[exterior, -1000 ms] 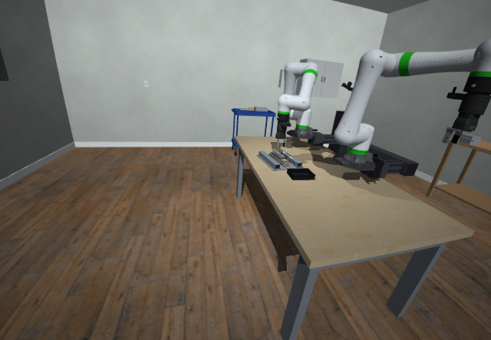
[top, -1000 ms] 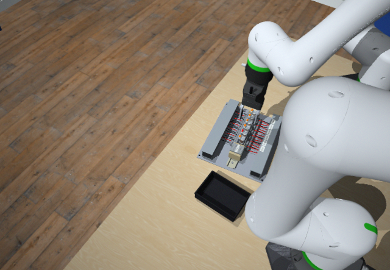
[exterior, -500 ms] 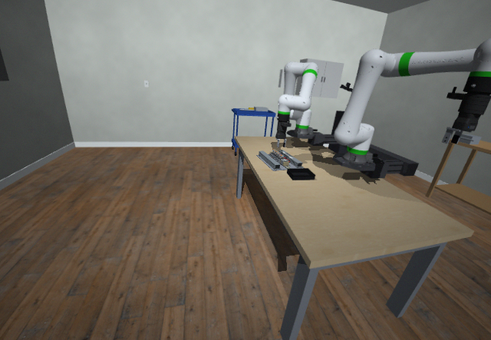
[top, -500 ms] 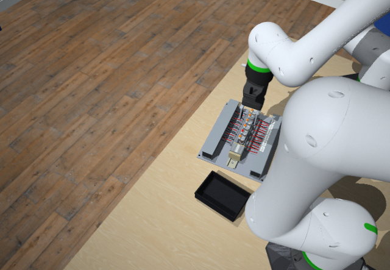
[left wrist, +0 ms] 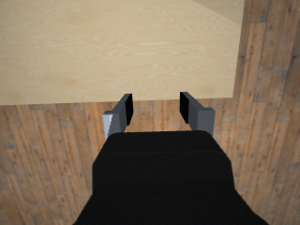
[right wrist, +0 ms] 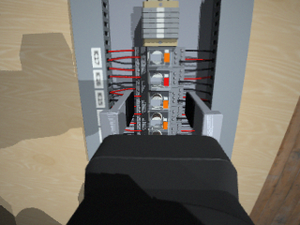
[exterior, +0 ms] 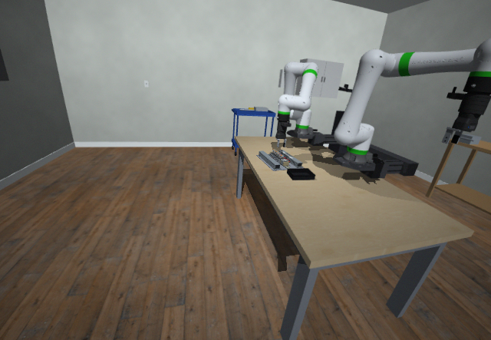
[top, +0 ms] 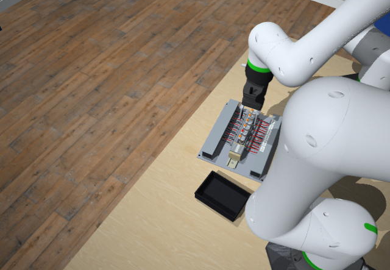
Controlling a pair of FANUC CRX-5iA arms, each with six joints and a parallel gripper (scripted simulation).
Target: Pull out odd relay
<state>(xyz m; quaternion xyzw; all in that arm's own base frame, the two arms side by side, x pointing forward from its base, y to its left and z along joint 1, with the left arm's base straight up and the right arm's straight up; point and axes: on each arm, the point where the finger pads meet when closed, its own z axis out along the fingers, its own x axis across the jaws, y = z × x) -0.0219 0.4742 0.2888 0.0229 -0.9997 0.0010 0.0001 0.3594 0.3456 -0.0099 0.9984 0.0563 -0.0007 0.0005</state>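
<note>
The red-button relay is 1 cm to the left of my right hand and 9 cm below it. Round my right hand: orange-button relay 4 cm to the left, 9 cm below; relay panel 12 cm below; black parts tray 4 cm behind, 27 cm to the left, 13 cm below.
</note>
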